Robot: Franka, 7 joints.
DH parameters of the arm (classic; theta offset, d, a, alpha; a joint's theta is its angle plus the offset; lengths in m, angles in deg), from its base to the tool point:
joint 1: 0 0.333 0 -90
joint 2: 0 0 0 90
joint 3: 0 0.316 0.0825 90
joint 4: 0 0 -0.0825 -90
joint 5: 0 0.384 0 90
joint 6: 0 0 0.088 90
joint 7: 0 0.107 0 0
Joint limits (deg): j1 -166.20..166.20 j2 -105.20..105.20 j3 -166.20..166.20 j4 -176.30..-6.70 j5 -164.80..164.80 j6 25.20..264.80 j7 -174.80..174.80
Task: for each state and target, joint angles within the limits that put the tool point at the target. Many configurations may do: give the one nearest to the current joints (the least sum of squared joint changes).
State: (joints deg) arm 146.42 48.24 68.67 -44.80 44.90 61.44 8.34
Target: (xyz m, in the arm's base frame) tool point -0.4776 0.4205 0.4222
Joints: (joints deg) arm 106.20 58.67 47.80 -53.79 35.37 40.27 8.34
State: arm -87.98 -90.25 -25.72 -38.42 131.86 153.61 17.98
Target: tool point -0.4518 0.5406 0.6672
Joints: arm -78.10 -95.59 -34.79 -61.91 134.18 168.87 17.98
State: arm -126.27 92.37 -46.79 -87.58 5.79 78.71 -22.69
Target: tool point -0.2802 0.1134 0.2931
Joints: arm -109.61 91.54 -79.61 -137.92 -6.19 53.82 -22.69
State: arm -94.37 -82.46 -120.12 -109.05 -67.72 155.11 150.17
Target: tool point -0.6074 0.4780 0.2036
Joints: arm -79.88 -82.47 -115.01 -73.71 -64.37 155.60 150.17
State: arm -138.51 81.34 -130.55 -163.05 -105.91 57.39 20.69
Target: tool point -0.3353 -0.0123 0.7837
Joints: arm -129.55 91.23 -137.73 -123.08 -117.31 61.62 20.69
